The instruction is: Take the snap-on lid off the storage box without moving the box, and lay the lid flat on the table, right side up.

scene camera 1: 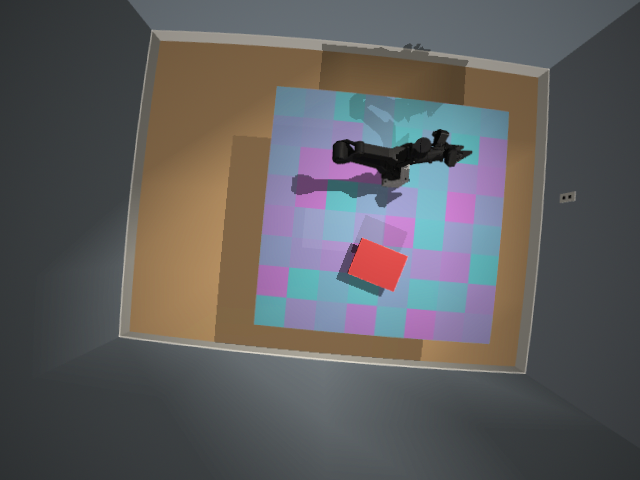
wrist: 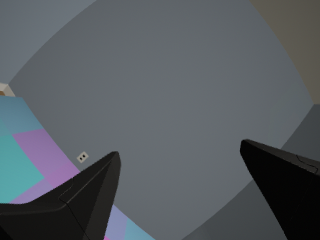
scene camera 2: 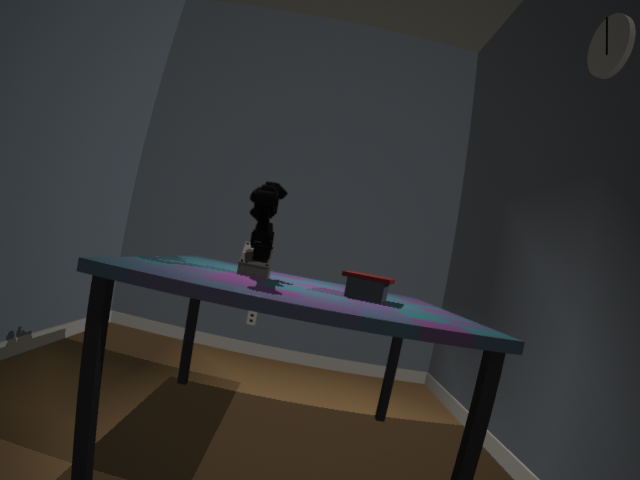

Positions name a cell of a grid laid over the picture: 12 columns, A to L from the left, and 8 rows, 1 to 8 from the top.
My gripper (scene camera 1: I3) is open, holding nothing. I also see a red lid (scene camera 1: H5) and a grey storage box (scene camera 2: G5).
My gripper is seen too in the wrist view (wrist: G6). The wrist view does not show the red lid: it is out of frame. The wrist view misses the grey storage box: it is out of frame.
